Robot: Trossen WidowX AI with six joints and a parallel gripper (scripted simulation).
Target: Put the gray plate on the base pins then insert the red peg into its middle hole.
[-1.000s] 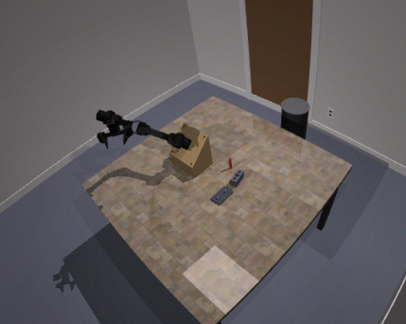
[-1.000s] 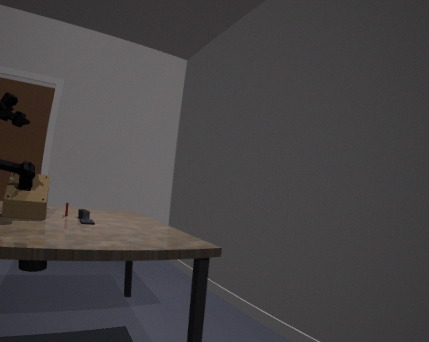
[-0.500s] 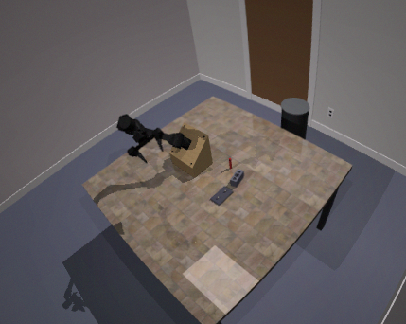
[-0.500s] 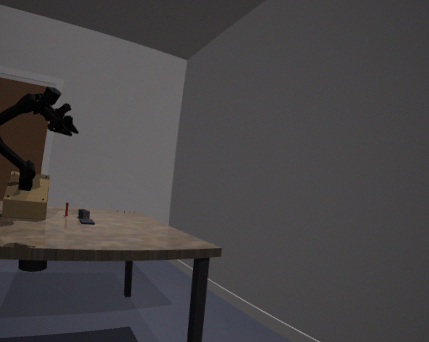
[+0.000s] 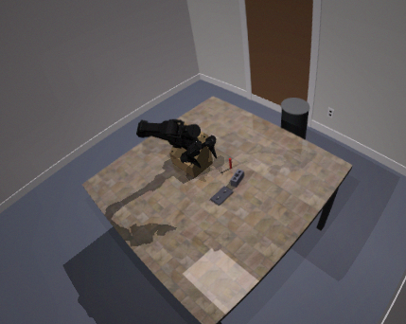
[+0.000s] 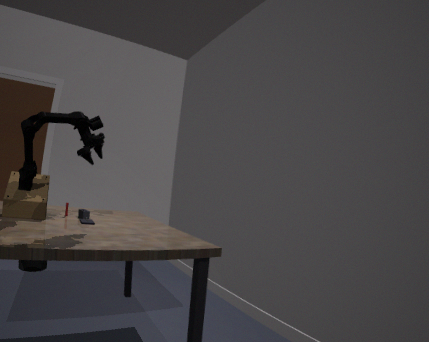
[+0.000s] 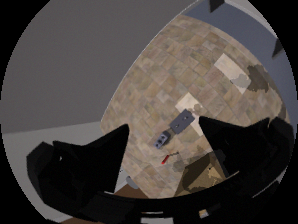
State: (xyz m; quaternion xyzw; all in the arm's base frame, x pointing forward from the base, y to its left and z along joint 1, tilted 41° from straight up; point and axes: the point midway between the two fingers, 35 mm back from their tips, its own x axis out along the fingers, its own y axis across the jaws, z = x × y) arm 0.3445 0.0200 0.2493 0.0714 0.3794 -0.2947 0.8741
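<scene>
My gripper tip is 300 mm above the gray plate, 210 mm to the right of it and 20 mm past it. Also, from my gripper tip: red peg: 300 mm below, 260 mm to the left, 120 mm behind; dark base: 330 mm below, 70 mm to the left, 20 mm behind.
</scene>
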